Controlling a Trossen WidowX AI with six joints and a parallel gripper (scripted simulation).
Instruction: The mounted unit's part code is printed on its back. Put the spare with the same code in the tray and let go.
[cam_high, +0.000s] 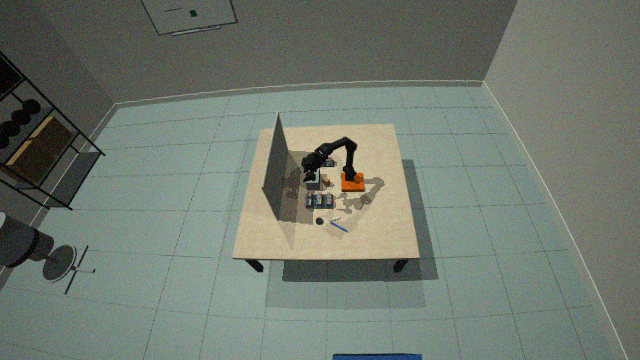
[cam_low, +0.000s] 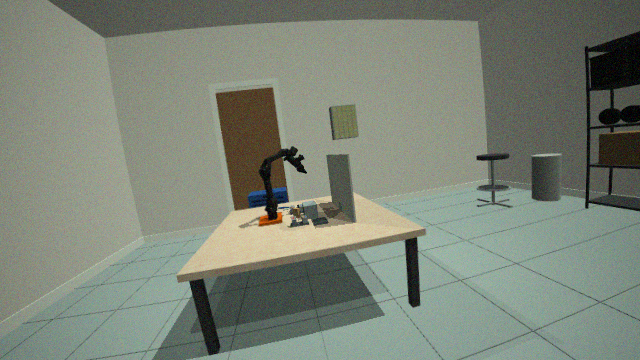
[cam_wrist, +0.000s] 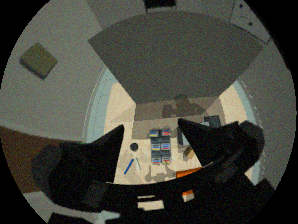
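Right now the spare is 29 cm below my gripper tip, 15 cm behind it and 6 cm to the right of it. Round my gripper tip: upright white panel (26 cm ahead, 15 cm to the right, 11 cm below); grey mounted unit (28 cm below, 19 cm to the right); tan block (30 cm below, 18 cm to the right, 10 cm behind).
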